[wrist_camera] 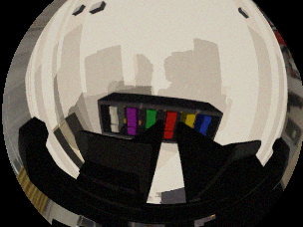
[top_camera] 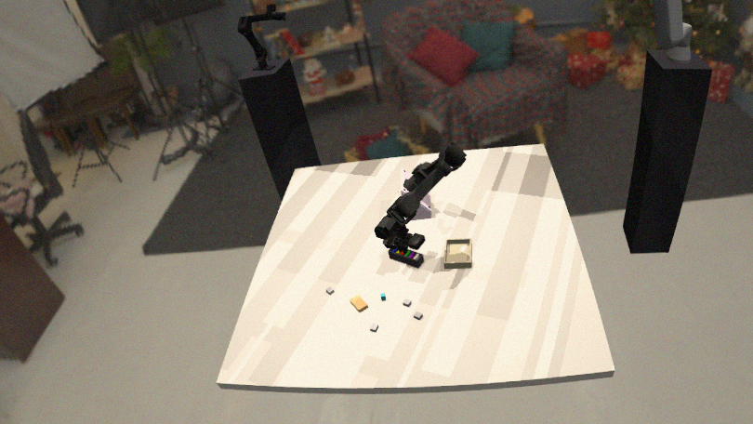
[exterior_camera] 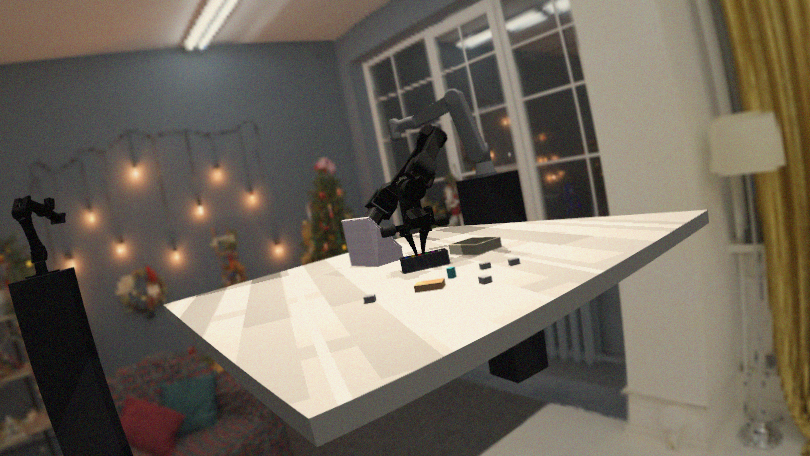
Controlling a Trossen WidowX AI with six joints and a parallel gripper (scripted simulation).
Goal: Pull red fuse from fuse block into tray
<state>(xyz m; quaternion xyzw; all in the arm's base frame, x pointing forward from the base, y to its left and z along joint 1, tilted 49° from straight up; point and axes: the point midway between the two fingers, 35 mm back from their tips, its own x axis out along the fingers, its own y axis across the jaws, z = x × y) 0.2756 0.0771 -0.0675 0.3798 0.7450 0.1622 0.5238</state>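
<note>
My gripper tip is 10 mm above the red fuse. From my gripper tip the other things lie so: shallow beige tray 20 mm behind, 210 mm to the left, 30 mm below.
</note>
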